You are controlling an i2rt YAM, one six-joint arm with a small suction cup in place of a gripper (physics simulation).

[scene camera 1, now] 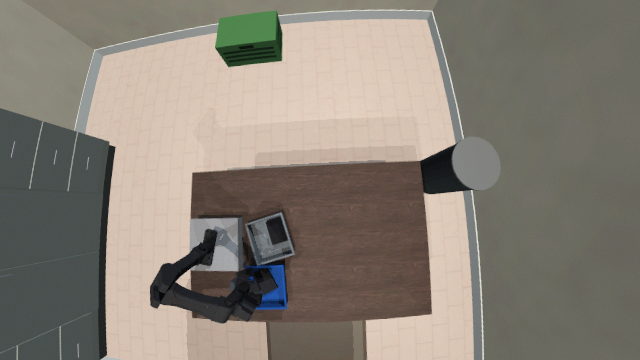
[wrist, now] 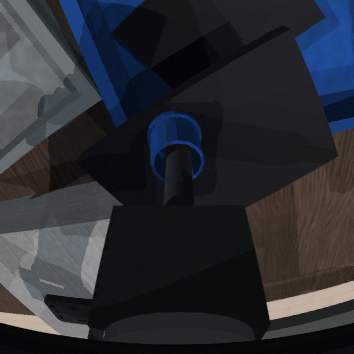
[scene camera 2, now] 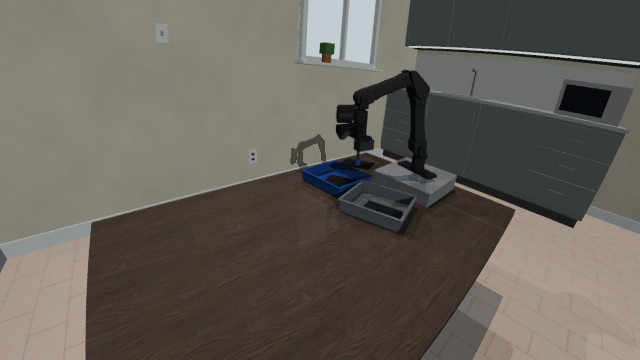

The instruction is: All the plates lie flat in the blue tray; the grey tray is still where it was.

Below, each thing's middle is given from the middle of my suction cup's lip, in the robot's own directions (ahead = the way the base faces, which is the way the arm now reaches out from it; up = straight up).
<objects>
Right now my suction cup is 210 mm to the right of the grey tray (scene camera 2: 352, 202), 90 mm above it and 50 mm short of it. Round my suction cup: blue tray (scene camera 2: 316, 175) (90 mm below, 70 mm ahead, 60 mm to the right).
</objects>
